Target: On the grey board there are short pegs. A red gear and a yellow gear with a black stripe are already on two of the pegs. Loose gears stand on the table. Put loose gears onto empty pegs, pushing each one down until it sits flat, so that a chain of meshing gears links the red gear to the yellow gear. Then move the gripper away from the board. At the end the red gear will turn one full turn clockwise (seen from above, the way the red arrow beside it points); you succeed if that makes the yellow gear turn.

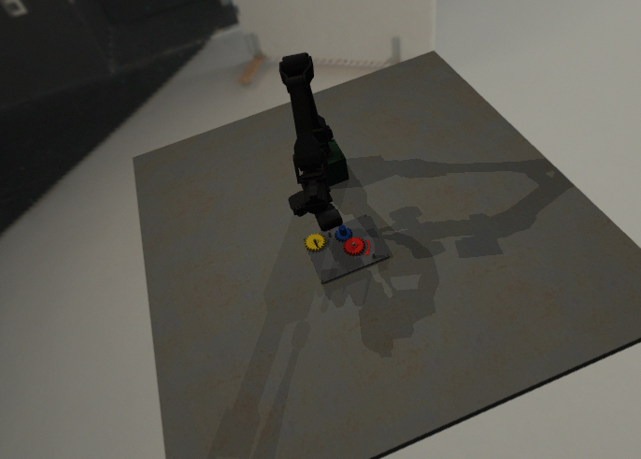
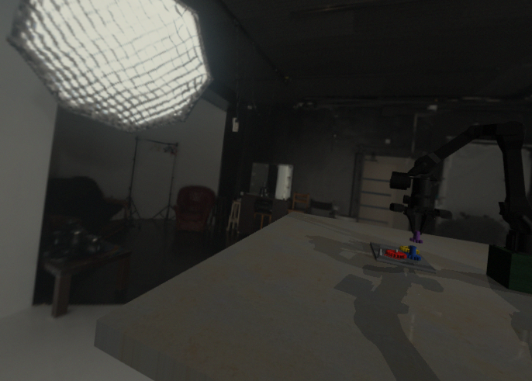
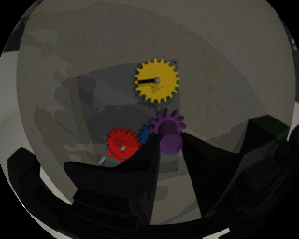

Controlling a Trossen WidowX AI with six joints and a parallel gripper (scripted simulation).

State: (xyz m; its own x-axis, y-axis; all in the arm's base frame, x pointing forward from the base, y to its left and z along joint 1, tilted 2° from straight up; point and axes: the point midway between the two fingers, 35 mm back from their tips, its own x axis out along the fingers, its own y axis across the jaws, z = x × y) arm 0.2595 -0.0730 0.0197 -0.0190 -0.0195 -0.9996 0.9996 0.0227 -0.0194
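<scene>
My gripper tip is now 1 cm above the purple gear. Also, from my gripper tip: yellow gear (1 cm ahead, 5 cm to the right, 7 cm below); blue gear (2 cm ahead, 4 cm to the left, 6 cm below); red gear (7 cm ahead, 5 cm to the left, 7 cm below).
</scene>
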